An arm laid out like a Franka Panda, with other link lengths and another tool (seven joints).
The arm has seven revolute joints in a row. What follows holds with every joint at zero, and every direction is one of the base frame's.
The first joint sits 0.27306 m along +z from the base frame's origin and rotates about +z.
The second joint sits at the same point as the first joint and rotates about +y.
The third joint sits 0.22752 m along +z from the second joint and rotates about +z.
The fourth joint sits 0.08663 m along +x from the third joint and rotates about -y.
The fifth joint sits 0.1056 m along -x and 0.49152 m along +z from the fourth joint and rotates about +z.
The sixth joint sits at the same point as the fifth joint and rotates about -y.
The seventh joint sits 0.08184 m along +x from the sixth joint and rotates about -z.
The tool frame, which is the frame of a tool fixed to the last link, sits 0.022 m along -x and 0.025 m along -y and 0.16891 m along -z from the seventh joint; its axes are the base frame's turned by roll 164.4, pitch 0 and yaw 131.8 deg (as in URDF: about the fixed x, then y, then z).
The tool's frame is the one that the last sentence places.
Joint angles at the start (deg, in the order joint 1, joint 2, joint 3, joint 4, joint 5, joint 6, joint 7):
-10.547, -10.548, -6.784, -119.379, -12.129, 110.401, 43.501
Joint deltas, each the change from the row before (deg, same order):
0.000, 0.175, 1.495, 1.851, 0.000, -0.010, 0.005
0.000, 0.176, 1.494, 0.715, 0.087, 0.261, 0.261
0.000, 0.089, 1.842, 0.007, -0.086, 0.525, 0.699
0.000, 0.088, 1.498, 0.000, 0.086, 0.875, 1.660
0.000, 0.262, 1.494, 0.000, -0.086, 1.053, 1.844
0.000, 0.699, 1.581, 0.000, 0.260, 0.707, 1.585
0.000, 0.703, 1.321, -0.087, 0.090, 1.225, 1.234
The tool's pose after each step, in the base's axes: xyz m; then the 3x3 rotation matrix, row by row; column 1 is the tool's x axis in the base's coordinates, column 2 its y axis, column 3 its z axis. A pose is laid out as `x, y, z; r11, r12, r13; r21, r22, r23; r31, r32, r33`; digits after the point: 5 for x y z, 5 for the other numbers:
0.57263, -0.19595, 0.30510; 0.23549, 0.93319, 0.27147; 0.95451, -0.16951, -0.24531; -0.18291, 0.31689, -0.93066
0.58085, -0.18152, 0.31082; 0.21756, 0.93211, 0.28955; 0.95814, -0.14738, -0.24547; -0.18613, 0.33083, -0.92515
0.58793, -0.16279, 0.31080; 0.19816, 0.93222, 0.30280; 0.96120, -0.12435, -0.24622; -0.19188, 0.33985, -0.92070
0.59462, -0.14644, 0.31076; 0.20175, 0.92570, 0.31997; 0.96054, -0.12313, -0.24942; -0.19149, 0.35767, -0.91401
0.60145, -0.13022, 0.30905; 0.20692, 0.91851, 0.33692; 0.95928, -0.12279, -0.25438; -0.19228, 0.37584, -0.90652
0.60732, -0.11221, 0.30204; 0.20664, 0.91653, 0.34245; 0.96019, -0.12271, -0.25097; -0.18800, 0.38067, -0.90540
0.61329, -0.09726, 0.29474; 0.20332, 0.91283, 0.35412; 0.96155, -0.11797, -0.24799; -0.18460, 0.39093, -0.90172

